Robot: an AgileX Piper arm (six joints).
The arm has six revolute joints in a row. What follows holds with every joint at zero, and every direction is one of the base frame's. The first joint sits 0.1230 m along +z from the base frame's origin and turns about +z. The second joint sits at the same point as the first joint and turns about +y. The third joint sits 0.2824 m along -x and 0.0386 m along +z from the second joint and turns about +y. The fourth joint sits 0.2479 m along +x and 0.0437 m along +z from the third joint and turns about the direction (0.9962, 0, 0.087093). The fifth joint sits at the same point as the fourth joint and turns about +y. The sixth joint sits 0.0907 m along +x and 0.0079 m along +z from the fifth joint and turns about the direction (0.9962, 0, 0.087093). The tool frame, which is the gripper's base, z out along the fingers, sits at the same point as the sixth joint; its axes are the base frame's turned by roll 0.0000, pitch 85.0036 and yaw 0.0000 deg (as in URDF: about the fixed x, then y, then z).
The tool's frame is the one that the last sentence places.
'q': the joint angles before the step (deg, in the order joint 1, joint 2, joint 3, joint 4, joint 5, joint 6). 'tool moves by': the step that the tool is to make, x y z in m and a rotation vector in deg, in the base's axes. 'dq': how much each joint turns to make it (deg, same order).
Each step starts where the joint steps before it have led.
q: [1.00 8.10 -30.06 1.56 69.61 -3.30]
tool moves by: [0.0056 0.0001 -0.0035 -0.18 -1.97 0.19]
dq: [0.00 0.00 1.55 0.04 -3.51 -0.39]
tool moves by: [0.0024 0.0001 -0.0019 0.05 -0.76 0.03]
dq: [0.02 0.00 0.74 0.06 -1.50 -0.04]
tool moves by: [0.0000 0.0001 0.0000 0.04 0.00 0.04]
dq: [-0.01 0.00 0.00 0.07 0.00 -0.03]
